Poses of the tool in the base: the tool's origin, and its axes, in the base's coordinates. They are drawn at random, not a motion.
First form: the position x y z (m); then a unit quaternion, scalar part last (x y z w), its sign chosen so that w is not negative.
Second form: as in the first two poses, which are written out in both.
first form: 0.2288 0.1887 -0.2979 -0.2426 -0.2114 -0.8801 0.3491
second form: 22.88 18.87 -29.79 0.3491 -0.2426 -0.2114 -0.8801
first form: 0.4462 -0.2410 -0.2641 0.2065 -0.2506 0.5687 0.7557
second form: 44.62 -24.10 -26.41 0.7557 0.2065 -0.2506 0.5687
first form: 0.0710 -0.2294 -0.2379 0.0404 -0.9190 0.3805 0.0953
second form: 7.10 -22.94 -23.79 0.0953 0.0404 -0.9190 0.3805
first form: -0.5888 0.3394 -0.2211 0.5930 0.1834 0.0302 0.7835
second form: -58.88 33.94 -22.11 0.7835 0.5930 0.1834 0.0302
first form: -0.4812 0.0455 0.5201 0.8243 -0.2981 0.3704 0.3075
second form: -48.12 4.55 52.01 0.3075 0.8243 -0.2981 0.3704
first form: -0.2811 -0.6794 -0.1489 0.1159 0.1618 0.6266 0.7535
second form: -28.11 -67.94 -14.89 0.7535 0.1159 0.1618 0.6266
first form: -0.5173 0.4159 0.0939 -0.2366 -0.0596 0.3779 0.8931
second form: -51.73 41.59 9.39 0.8931 -0.2366 -0.0596 0.3779
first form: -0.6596 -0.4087 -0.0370 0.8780 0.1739 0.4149 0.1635
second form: -65.96 -40.87 -3.70 0.1635 0.8780 0.1739 0.4149
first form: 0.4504 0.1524 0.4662 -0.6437 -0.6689 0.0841 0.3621
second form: 45.04 15.24 46.62 0.3621 -0.6437 -0.6689 0.0841
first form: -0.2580 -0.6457 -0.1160 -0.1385 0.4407 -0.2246 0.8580
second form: -25.80 -64.57 -11.60 0.8580 -0.1385 0.4407 -0.2246
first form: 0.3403 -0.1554 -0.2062 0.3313 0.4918 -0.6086 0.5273
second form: 34.03 -15.54 -20.62 0.5273 0.3313 0.4918 -0.6086
